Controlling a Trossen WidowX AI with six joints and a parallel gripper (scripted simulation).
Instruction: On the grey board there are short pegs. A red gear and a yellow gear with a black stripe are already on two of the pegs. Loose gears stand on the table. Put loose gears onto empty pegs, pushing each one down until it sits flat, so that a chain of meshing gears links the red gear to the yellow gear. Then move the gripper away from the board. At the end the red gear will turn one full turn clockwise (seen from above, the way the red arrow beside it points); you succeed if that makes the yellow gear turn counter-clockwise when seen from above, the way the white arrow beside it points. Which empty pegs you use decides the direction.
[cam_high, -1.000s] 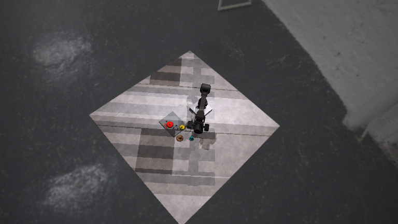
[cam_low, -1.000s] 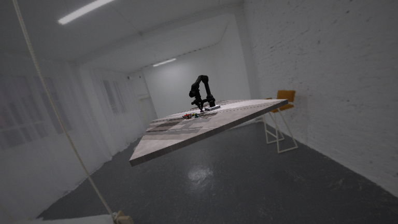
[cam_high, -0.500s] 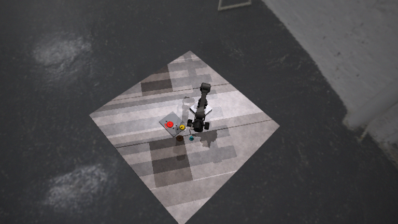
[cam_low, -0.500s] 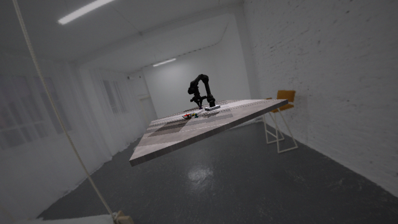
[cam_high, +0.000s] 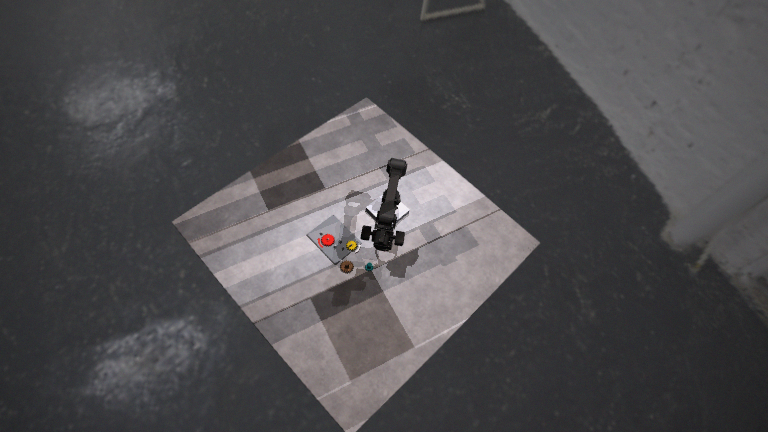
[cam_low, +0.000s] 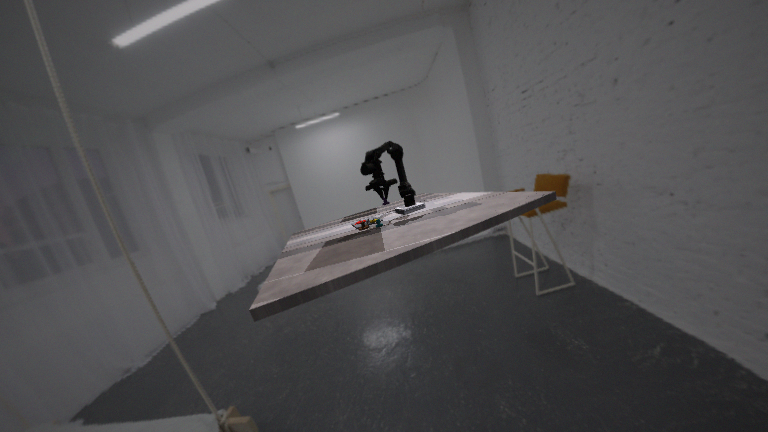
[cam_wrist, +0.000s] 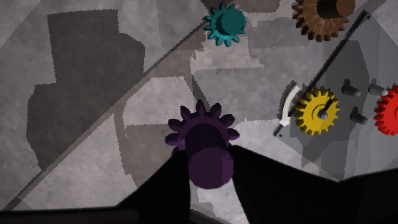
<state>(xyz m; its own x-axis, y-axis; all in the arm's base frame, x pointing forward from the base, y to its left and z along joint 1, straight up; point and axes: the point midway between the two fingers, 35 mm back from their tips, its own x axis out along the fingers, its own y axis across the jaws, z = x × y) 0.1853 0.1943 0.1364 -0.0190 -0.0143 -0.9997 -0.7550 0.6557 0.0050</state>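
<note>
The red gear is 17 cm ahead of my gripper tip, 19 cm to the right of it and 12 cm below it. The rest, counted from my gripper tip: teal gear (7 cm ahead, 3 cm to the left, 12 cm below); purple gear (1 cm below); white arrow (7 cm ahead, 9 cm to the right, 13 cm below).
</note>
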